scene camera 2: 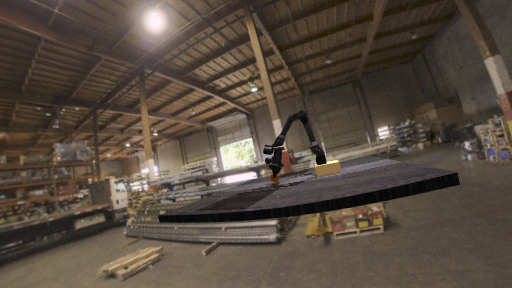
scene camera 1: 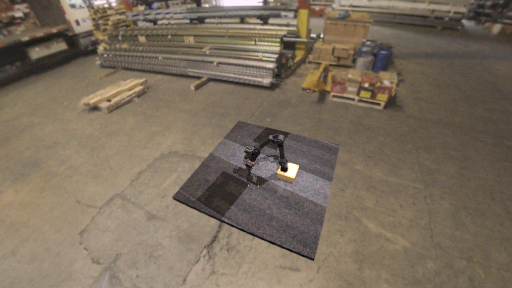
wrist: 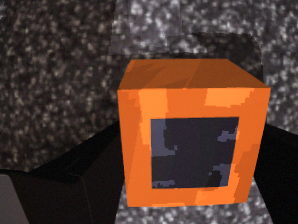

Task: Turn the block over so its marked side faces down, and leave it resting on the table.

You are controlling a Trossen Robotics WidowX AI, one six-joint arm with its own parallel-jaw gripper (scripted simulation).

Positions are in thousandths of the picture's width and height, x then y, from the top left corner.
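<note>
My gripper (wrist: 622,578) is holding an orange block.
</note>
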